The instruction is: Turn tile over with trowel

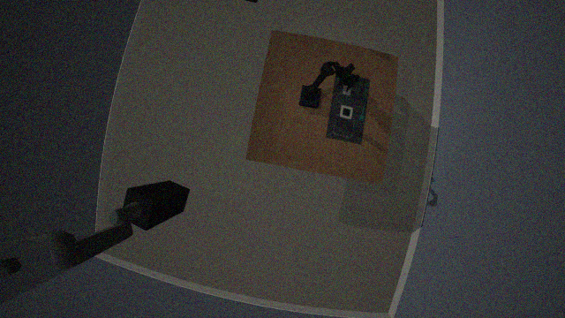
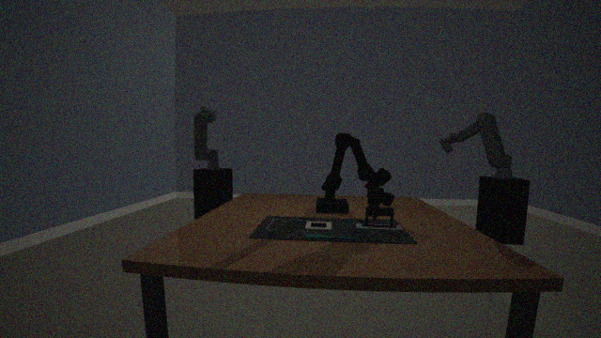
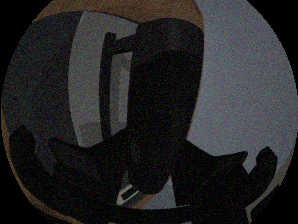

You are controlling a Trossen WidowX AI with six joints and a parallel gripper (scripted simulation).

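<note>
The dark mat lies 19 cm to the right of my gripper tip, 7 cm below it and 4 cm ahead of it. Round my gripper tip: tile (25 cm to the right, 4 cm below, 3 cm ahead); trowel (3 cm behind, 1 cm below).
</note>
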